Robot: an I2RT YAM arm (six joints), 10 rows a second.
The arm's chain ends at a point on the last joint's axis. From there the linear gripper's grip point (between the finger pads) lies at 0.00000 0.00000 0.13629 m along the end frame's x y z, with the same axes.
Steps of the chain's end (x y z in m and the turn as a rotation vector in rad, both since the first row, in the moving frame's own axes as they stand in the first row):
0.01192, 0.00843, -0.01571, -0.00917, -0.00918, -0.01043
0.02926, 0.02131, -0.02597, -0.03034, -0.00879, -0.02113
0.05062, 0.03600, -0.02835, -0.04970, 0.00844, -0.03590
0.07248, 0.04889, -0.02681, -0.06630, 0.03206, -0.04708
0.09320, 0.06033, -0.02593, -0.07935, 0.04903, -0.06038
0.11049, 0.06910, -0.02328, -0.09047, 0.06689, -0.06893
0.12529, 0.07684, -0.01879, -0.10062, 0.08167, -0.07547
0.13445, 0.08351, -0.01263, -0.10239, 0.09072, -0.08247
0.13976, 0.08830, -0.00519, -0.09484, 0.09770, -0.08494
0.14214, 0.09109, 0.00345, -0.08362, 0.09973, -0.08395
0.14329, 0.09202, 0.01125, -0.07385, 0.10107, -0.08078
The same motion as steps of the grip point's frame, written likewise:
0.01068, 0.00969, -0.01572, -0.00917, -0.00918, -0.01043
0.02811, 0.02546, -0.02604, -0.03034, -0.00879, -0.02113
0.05189, 0.04275, -0.02852, -0.04970, 0.00844, -0.03590
0.07706, 0.05781, -0.02718, -0.06630, 0.03206, -0.04708
0.10019, 0.07092, -0.02652, -0.07935, 0.04903, -0.06038
0.12000, 0.08108, -0.02414, -0.09047, 0.06689, -0.06893
0.13690, 0.09008, -0.01993, -0.10062, 0.08167, -0.07547
0.14734, 0.09690, -0.01390, -0.10239, 0.09072, -0.08247
0.15357, 0.10061, -0.00645, -0.09484, 0.09770, -0.08494
0.15616, 0.10187, 0.00230, -0.08362, 0.09973, -0.08395
0.15742, 0.10149, 0.01018, -0.07385, 0.10107, -0.08078

